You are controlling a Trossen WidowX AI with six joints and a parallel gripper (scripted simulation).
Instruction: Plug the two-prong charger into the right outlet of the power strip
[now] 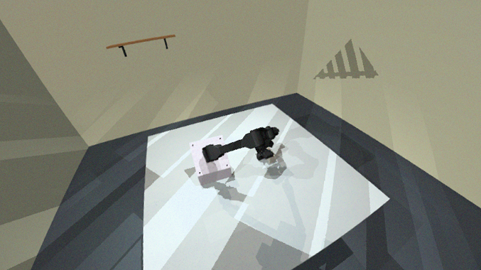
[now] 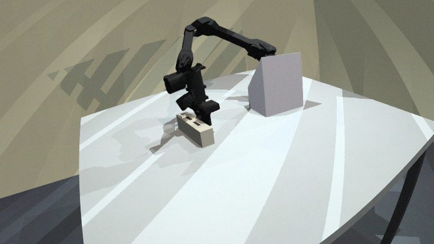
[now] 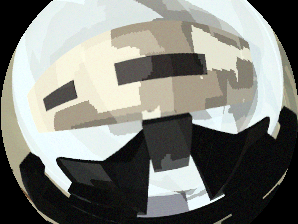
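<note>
Right now my gripper tip is 2 cm short of the black two-prong charger and 1 cm below it.
</note>
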